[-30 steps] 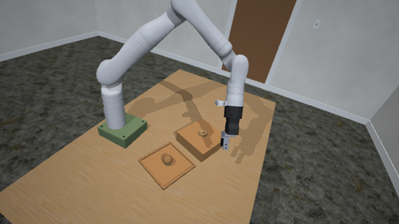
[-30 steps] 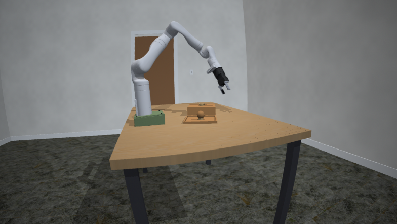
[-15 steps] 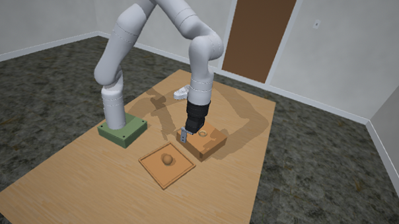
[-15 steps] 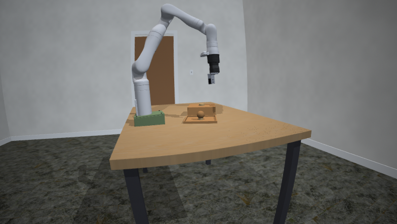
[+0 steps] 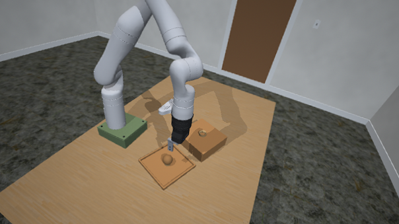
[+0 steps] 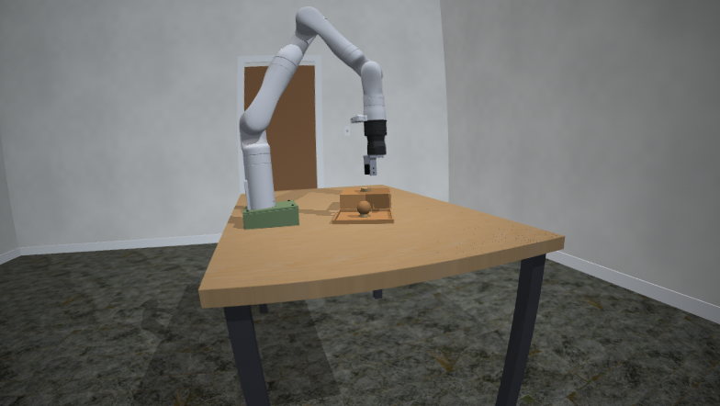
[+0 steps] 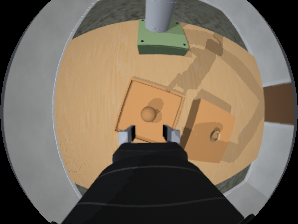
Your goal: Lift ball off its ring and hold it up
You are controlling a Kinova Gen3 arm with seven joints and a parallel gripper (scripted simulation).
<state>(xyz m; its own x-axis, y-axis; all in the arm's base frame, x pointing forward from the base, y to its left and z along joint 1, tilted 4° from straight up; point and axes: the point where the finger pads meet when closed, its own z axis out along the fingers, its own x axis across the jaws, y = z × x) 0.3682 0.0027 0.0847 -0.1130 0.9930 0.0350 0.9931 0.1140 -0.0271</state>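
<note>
My hand is 130 mm above the ball and 30 mm past it. The rest, counted from my hand: tray: 150 mm below, 30 mm behind; stand: 220 mm to the left, 110 mm below, 30 mm ahead.
</note>
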